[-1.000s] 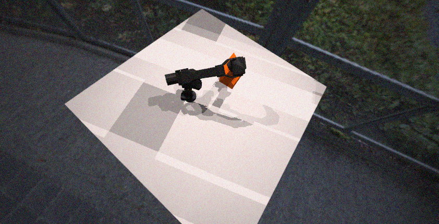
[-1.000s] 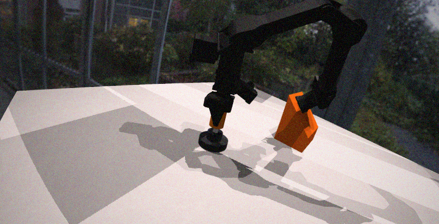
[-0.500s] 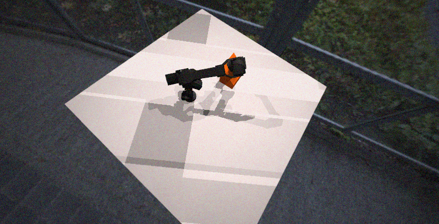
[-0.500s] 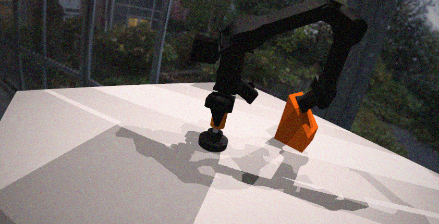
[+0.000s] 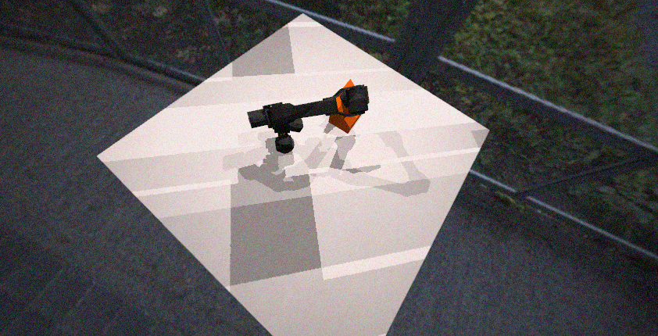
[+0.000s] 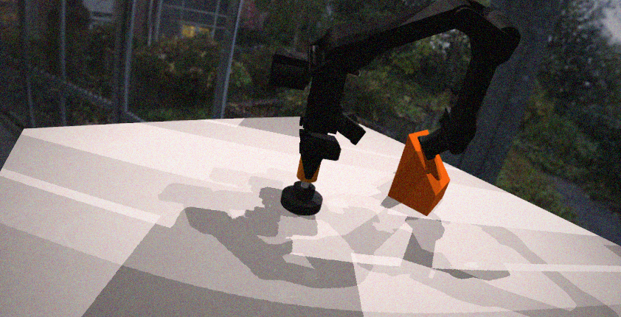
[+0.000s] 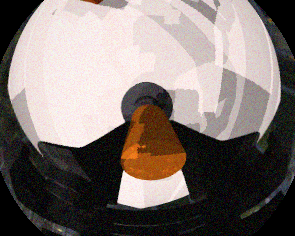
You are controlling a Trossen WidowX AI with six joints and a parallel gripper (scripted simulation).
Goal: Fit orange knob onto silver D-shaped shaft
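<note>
The orange knob is 30 mm above my gripper tip. The rest, counted from my gripper tip: pedestal (40 mm below).
</note>
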